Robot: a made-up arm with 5 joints.
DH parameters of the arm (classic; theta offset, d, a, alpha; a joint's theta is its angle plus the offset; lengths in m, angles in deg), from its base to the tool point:
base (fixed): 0 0.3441 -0.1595 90
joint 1: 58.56 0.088 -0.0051 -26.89
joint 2: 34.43 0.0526 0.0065 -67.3
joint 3: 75.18 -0.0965 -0.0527 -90
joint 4: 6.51 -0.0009 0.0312 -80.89
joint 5: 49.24 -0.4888 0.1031 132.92
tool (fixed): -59.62 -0.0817 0 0
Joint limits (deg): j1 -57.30..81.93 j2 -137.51..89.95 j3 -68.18..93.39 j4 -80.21..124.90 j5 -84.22..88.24
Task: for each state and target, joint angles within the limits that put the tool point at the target. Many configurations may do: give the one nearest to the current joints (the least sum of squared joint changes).
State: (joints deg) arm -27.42 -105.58 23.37 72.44 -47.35
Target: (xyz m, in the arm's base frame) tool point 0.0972 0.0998 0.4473
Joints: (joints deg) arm -16.85 -104.86 24.48 35.07 -44.44
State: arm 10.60 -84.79 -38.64 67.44 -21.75
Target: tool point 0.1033 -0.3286 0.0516
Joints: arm -3.79 -100.81 -62.63 90.07 -23.17
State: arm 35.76 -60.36 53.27 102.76 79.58
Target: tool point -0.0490 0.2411 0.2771
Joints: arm 47.83 -44.91 46.35 94.95 83.33
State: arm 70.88 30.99 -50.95 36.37 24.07
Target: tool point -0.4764 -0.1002 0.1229
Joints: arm 68.22 28.97 -51.91 40.56 22.13
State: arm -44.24 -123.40 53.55 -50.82 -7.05
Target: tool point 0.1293 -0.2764 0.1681
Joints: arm -57.30 -134.22 72.94 -23.88 -7.86
